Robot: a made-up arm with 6 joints.
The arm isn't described. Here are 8 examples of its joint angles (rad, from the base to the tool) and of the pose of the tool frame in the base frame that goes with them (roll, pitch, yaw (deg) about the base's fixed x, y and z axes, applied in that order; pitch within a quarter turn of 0, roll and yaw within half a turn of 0; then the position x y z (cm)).
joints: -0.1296 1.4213 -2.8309 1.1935 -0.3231 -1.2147
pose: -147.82 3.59 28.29 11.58 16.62 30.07
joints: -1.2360 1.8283 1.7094 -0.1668 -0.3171 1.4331
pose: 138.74 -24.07 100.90 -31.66 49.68 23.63
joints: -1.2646 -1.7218 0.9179 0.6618 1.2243 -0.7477
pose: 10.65 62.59 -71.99 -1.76 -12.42 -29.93
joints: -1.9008 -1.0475 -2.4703 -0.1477 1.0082 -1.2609
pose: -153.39 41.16 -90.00 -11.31 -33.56 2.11
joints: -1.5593 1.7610 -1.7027 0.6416 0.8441 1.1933
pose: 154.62 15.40 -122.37 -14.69 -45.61 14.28
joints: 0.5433 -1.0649 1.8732 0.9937 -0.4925 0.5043
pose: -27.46 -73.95 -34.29 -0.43 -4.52 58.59
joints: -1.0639 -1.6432 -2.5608 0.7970 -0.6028 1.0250
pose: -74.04 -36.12 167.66 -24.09 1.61 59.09
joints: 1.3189 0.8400 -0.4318 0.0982 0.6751 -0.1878
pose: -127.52 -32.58 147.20 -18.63 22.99 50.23
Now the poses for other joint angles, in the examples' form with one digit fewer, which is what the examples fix.
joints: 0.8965 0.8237 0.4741 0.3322 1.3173 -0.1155
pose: -81.9 -31.9 136.8 -15.4 38.5 54.4
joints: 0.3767 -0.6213 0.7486 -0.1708 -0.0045 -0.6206
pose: -21.7 -25.5 -20.9 27.0 -14.1 30.7
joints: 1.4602 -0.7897 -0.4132 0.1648 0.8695 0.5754
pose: -32.0 40.8 -178.0 -28.1 22.3 -17.1
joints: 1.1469 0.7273 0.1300 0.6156 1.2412 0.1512
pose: -100.5 1.5 158.4 -38.4 32.6 33.1
